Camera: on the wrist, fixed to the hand. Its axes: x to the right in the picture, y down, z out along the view.
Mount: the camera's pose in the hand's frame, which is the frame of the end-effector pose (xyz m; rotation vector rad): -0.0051 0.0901 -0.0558 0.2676 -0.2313 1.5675
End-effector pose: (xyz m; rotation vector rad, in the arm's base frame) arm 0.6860 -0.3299 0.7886 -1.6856 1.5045 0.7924
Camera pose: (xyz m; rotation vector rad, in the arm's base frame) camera 0.5947 -0.3784 0.8125 0.0889 2.4505 1.3251
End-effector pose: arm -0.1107 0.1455 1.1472 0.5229 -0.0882 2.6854
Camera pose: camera -0.1616 0.0685 1.0948 -0.5452 0.1388 -1.8673
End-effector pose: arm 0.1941 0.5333 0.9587 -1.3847 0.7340 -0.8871
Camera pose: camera 0.1520 0.5075 0.8648 -0.3413 1.1425 0.4115
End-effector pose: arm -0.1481 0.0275 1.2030 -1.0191 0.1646 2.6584
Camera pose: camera -0.1366 -0.0710 1.1652 0.2238 -0.9279 -1.8666
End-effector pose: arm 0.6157 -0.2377 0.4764 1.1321 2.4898 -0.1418
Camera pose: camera 0.6680 -0.1671 0.5359 2.5614 0.8504 -0.1204
